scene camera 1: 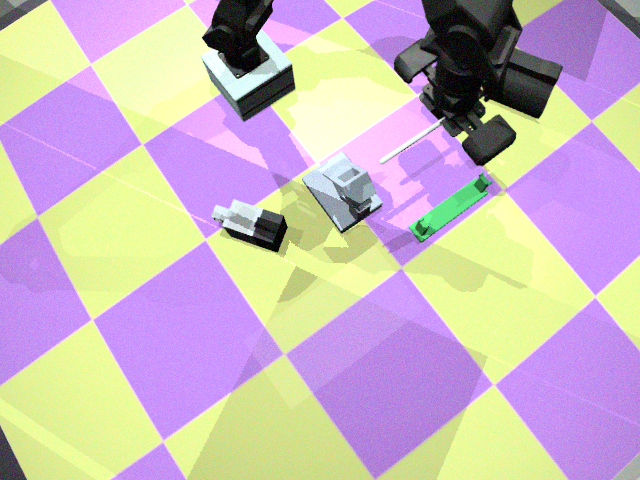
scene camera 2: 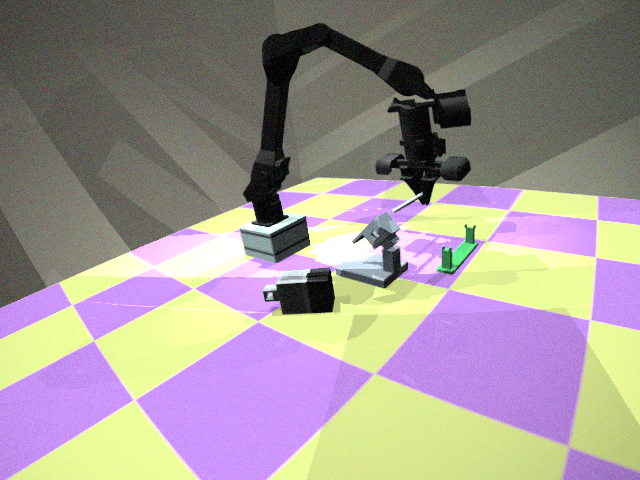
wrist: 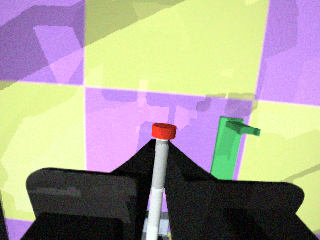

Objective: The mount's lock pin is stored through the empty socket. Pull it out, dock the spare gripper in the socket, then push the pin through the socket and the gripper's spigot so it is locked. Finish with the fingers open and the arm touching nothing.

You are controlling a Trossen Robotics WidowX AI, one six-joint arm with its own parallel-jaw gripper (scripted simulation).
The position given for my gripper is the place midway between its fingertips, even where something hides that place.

my gripper: scene camera 1 446,124; scene camera 2 425,204; wrist 159,144
spare gripper: scene camera 1; scene camera 2; not seen in the wrist view (out of frame)
same spot on green rack: (wrist: 229,130) = (scene camera 2: 467,244)
same spot on spare gripper: (scene camera 1: 254,225) = (scene camera 2: 306,277)
